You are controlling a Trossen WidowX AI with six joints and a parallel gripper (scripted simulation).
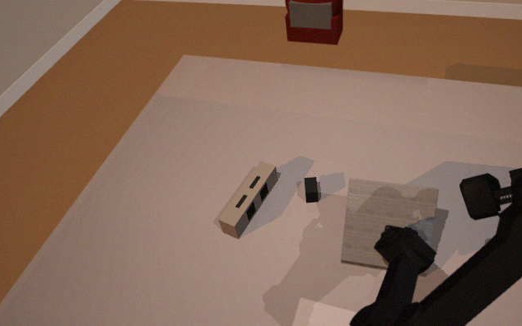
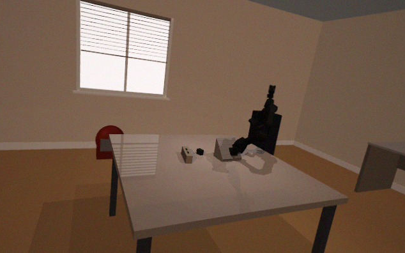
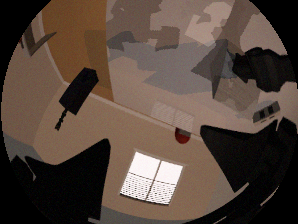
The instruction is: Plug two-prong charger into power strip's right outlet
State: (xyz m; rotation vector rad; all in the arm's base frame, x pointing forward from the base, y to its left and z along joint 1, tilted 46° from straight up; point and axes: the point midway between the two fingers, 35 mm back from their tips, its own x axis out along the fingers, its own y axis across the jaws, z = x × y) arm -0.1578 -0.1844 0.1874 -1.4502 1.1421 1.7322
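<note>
The black two-prong charger lies 400 mm ahead of my gripper tip, 130 mm to the right of it and 280 mm below it.
</note>
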